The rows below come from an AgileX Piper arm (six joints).
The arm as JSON. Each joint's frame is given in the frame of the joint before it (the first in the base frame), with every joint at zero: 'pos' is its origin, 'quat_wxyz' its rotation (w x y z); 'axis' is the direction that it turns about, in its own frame. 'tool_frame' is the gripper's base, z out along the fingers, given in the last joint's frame.
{
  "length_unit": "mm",
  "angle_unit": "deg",
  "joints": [
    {
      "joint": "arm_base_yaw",
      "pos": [
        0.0,
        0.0,
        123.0
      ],
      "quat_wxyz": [
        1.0,
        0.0,
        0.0,
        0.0
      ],
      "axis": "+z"
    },
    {
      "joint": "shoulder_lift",
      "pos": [
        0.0,
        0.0,
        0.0
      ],
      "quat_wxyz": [
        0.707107,
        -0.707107,
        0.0,
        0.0
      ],
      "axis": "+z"
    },
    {
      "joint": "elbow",
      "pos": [
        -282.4,
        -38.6,
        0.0
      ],
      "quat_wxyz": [
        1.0,
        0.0,
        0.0,
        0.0
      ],
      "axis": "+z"
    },
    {
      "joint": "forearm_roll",
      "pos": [
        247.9,
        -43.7,
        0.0
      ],
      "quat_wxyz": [
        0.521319,
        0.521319,
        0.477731,
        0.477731
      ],
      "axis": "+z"
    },
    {
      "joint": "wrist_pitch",
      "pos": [
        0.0,
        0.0,
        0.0
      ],
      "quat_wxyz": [
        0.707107,
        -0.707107,
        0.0,
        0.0
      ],
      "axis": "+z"
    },
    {
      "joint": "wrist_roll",
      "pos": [
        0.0,
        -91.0,
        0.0
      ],
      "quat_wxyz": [
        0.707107,
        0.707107,
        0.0,
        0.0
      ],
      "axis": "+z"
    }
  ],
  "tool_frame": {
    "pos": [
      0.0,
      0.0,
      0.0
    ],
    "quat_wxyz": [
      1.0,
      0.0,
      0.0,
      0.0
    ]
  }
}
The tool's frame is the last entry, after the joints.
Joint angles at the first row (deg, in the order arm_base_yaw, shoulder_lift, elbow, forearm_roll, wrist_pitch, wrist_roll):
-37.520 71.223 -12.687 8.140 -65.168 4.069
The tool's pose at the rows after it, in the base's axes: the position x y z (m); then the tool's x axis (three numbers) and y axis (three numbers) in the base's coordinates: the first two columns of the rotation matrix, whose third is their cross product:
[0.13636 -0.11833 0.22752 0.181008 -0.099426 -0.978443 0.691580 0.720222 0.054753]
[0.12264 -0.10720 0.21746 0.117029 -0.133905 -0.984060 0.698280 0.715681 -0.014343]
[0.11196 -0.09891 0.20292 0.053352 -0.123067 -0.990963 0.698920 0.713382 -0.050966]
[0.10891 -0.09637 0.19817 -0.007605 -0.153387 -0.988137 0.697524 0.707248 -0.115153]
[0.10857 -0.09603 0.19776 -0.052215 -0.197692 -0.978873 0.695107 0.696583 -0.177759]
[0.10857 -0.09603 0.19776 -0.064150 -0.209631 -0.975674 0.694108 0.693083 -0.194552]
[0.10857 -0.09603 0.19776 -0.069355 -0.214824 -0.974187 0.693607 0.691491 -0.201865]
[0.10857 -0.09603 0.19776 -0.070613 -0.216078 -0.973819 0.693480 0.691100 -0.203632]
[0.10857 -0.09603 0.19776 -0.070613 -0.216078 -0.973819 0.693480 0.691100 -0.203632]
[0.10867 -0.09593 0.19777 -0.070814 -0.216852 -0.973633 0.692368 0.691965 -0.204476]
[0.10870 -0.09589 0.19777 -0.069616 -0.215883 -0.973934 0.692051 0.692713 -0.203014]
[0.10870 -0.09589 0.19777 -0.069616 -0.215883 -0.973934 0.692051 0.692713 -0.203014]
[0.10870 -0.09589 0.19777 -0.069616 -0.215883 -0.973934 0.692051 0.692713 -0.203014]
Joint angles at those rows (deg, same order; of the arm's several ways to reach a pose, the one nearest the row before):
-37.522 66.949 -8.439 7.506 -65.271 -1.343
-37.518 64.138 -4.213 7.180 -65.377 -5.020
-37.516 63.378 -0.345 7.132 -65.379 -6.742
-37.526 63.154 0.775 7.029 -64.968 -10.286
-37.521 63.156 0.914 6.989 -65.072 -13.896
-37.520 63.156 0.914 6.989 -65.072 -14.881
-37.520 63.156 0.914 6.989 -65.072 -15.310
-37.520 63.156 0.914 6.989 -65.072 -15.414
-37.520 63.156 0.914 6.989 -65.072 -15.414
-37.519 63.157 0.913 6.894 -65.072 -15.415
-37.525 63.156 0.914 6.848 -65.073 -15.306
-37.525 63.156 0.914 6.848 -65.073 -15.306
-37.525 63.156 0.914 6.848 -65.073 -15.306

